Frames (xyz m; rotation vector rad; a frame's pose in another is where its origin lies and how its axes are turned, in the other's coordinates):
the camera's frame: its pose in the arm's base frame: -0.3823 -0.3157 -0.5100 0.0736 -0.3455 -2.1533
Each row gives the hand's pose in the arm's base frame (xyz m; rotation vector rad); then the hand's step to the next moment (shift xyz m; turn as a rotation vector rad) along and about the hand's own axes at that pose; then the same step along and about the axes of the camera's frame.
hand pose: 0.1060 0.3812 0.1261 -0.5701 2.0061 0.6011
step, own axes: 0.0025 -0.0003 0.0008 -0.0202 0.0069 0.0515
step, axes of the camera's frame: 0.0001 -0.0010 -0.0024 -0.0551 0.0082 -0.0020
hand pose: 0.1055 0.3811 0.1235 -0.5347 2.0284 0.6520
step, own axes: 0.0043 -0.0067 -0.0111 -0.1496 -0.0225 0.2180
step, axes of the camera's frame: 0.0132 0.0025 -0.0022 -0.2393 0.1137 0.0145
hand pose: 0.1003 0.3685 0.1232 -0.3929 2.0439 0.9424
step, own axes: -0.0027 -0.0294 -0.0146 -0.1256 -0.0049 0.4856
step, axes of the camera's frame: 0.0187 0.0227 -0.0148 -0.4919 0.0705 -0.0680
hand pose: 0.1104 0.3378 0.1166 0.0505 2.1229 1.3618
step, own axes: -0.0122 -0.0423 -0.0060 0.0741 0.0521 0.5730
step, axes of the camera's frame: 0.0107 0.0229 -0.0365 -0.5566 -0.1453 -0.0753
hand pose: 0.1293 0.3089 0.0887 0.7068 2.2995 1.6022
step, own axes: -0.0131 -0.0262 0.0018 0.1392 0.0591 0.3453
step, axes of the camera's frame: 0.0051 0.0041 -0.0286 -0.3372 -0.1680 0.0114
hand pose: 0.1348 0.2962 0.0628 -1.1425 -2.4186 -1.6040
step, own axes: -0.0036 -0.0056 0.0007 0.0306 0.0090 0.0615
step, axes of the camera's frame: 0.0018 -0.0006 -0.0064 -0.0594 -0.0353 0.0047
